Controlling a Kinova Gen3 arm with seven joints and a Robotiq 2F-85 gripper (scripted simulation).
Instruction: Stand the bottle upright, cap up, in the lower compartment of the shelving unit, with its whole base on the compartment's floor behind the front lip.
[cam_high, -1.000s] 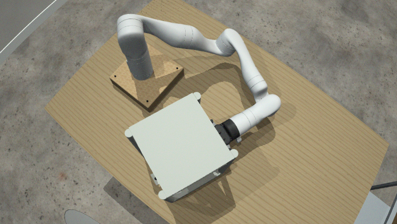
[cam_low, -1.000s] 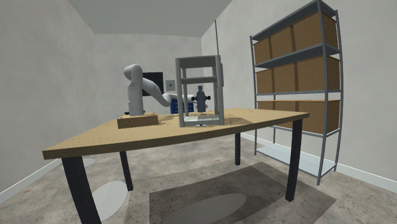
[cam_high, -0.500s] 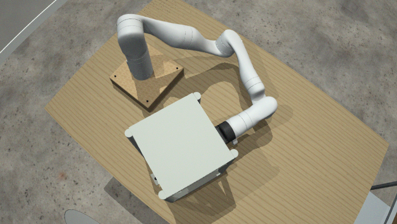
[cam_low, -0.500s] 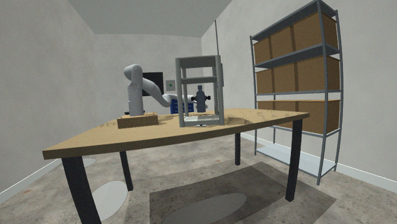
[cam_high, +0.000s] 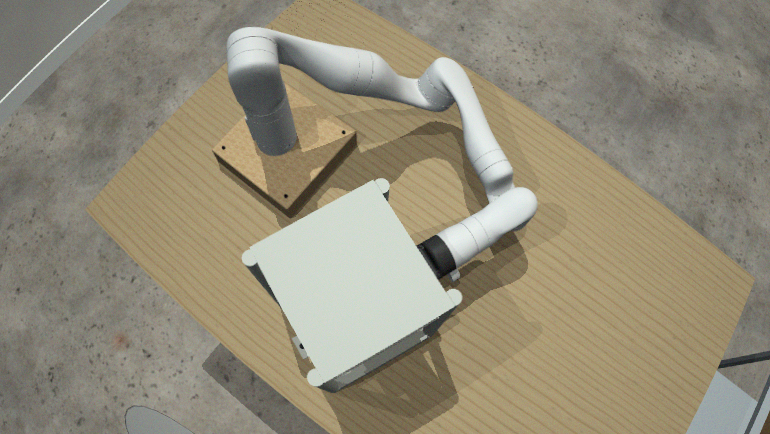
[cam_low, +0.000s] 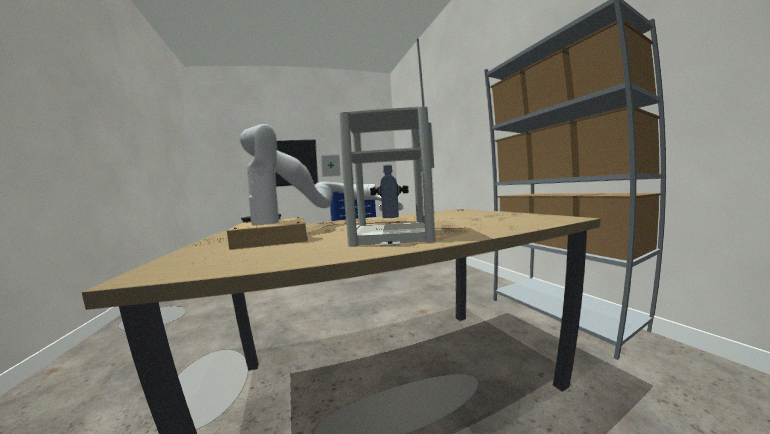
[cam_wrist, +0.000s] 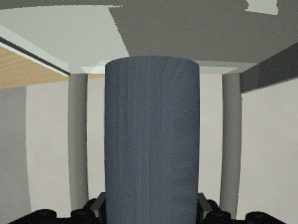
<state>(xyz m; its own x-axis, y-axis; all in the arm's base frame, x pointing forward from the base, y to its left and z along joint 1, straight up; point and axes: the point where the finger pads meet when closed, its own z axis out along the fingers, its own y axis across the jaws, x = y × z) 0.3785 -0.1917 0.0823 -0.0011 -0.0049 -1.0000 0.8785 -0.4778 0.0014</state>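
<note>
My gripper is now 2 cm below the blue-grey bottle. Also, from my hand: grey shelving unit: 5 cm to the right, 3 cm behind, 3 cm above.
</note>
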